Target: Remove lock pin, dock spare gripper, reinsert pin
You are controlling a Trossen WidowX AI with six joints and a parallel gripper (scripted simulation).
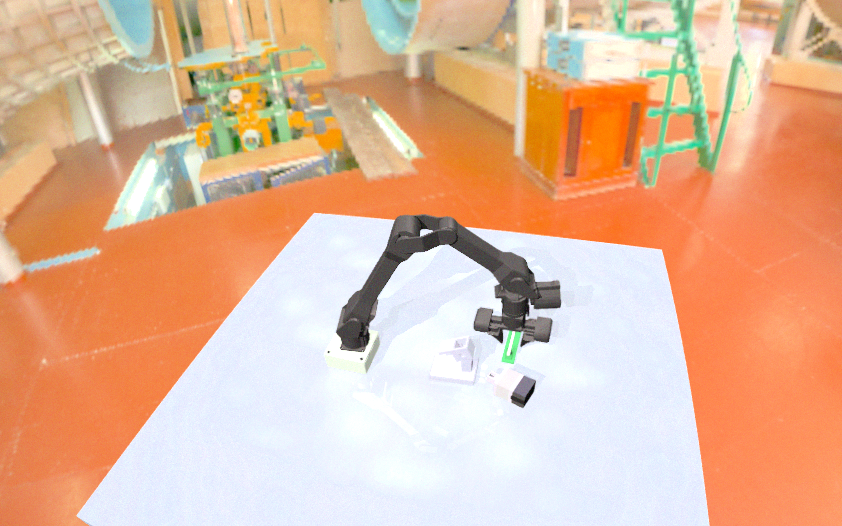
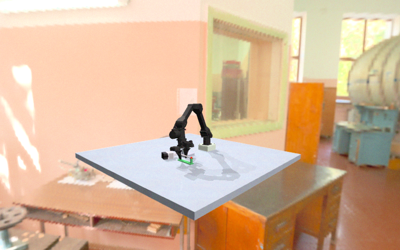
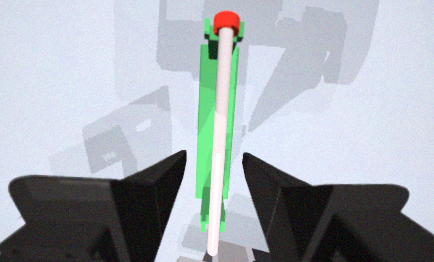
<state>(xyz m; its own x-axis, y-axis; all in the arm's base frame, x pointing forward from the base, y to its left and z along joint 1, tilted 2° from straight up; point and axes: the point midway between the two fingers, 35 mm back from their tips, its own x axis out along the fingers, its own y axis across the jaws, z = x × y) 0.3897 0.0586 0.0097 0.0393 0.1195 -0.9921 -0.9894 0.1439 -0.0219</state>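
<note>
Right now my gripper tip is 20 mm to the right of the green cradle. The rest, counted from my gripper tip: spare gripper: 140 mm to the right; then mount: 130 mm behind, 80 mm to the right, 30 mm above.
</note>
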